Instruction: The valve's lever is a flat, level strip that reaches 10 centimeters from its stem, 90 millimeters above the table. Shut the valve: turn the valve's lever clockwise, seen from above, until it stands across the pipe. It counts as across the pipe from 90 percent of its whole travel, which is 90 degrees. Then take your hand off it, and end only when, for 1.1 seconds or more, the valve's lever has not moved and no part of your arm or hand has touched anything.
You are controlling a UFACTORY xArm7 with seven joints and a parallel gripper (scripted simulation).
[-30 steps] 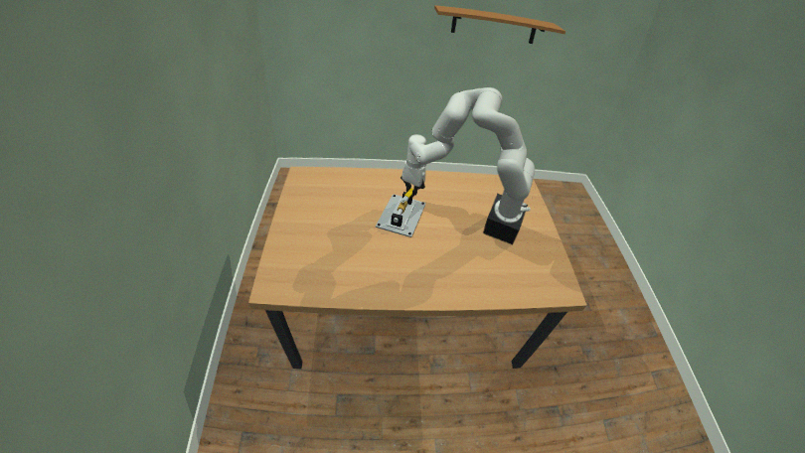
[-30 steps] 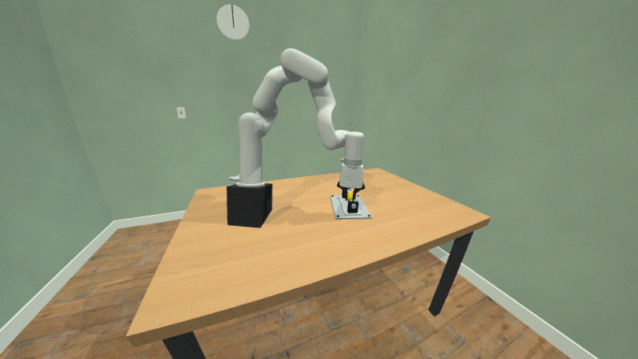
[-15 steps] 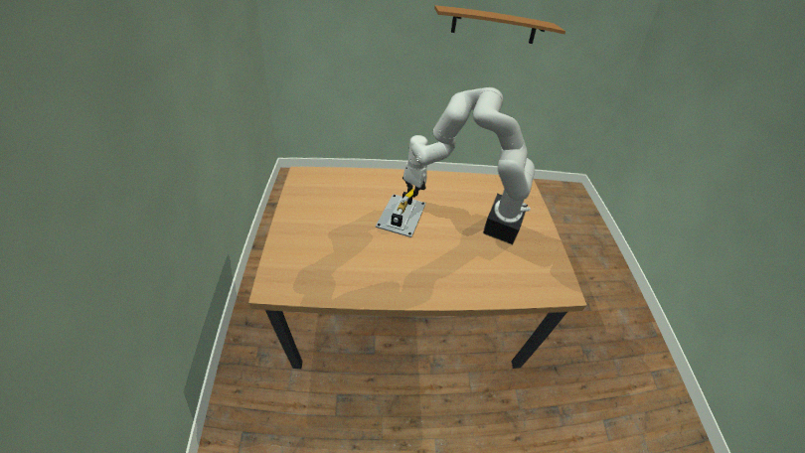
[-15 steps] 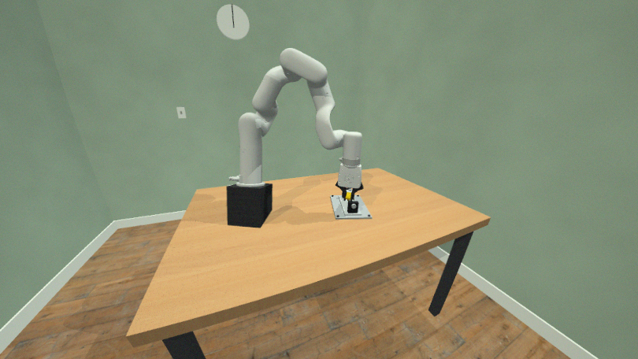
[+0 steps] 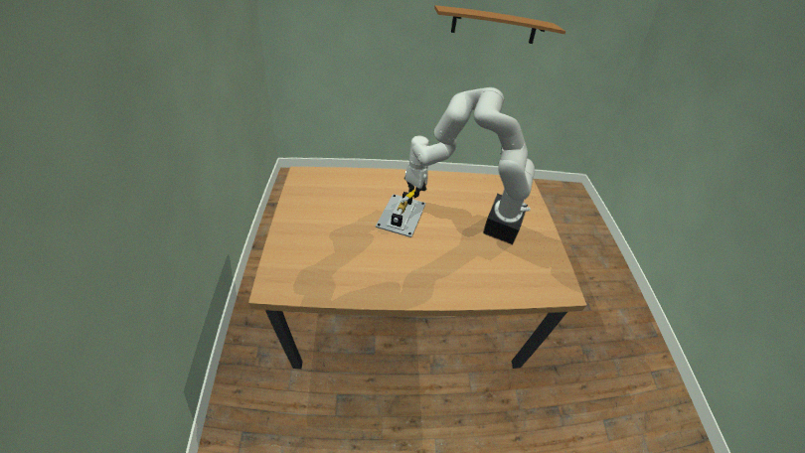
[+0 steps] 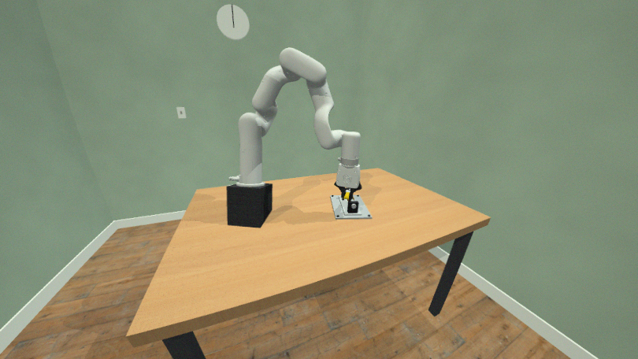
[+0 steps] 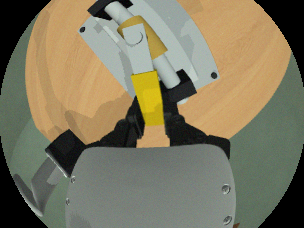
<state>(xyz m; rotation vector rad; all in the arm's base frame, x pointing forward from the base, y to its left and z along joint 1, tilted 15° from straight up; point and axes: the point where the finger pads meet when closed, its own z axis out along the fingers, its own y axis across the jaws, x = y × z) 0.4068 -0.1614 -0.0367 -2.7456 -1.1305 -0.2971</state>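
Right now the yellow lever is 3 cm ahead of my hand and 3 cm to the left of it.
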